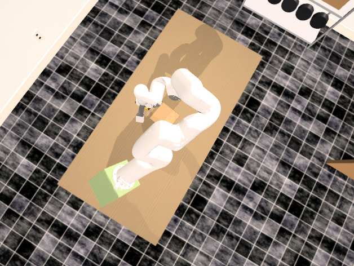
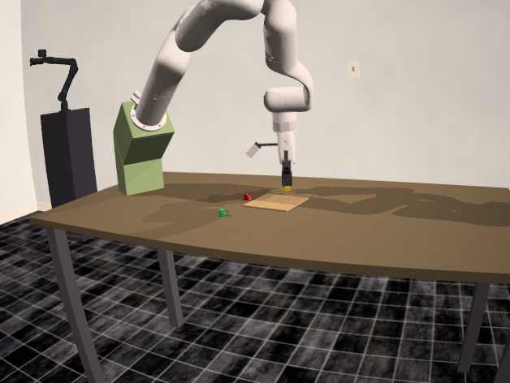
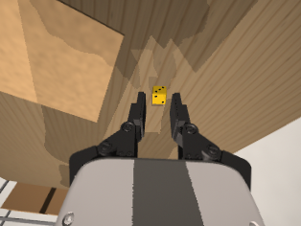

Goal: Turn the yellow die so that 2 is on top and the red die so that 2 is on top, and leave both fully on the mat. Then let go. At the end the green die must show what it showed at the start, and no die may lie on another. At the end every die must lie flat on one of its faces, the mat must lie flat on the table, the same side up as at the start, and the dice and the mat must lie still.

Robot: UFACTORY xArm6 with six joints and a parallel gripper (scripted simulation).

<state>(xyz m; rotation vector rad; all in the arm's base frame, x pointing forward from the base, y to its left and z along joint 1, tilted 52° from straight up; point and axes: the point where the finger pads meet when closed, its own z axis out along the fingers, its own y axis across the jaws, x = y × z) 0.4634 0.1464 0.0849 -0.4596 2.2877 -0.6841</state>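
My hand is 3 cm above the yellow die. Also, from my hand: red die: 11 cm to the right, 10 cm behind, 3 cm below; then green die: 27 cm to the right, 13 cm behind, 3 cm below; then tan mat: 13 cm to the right, 4 cm below, 1 cm behind.
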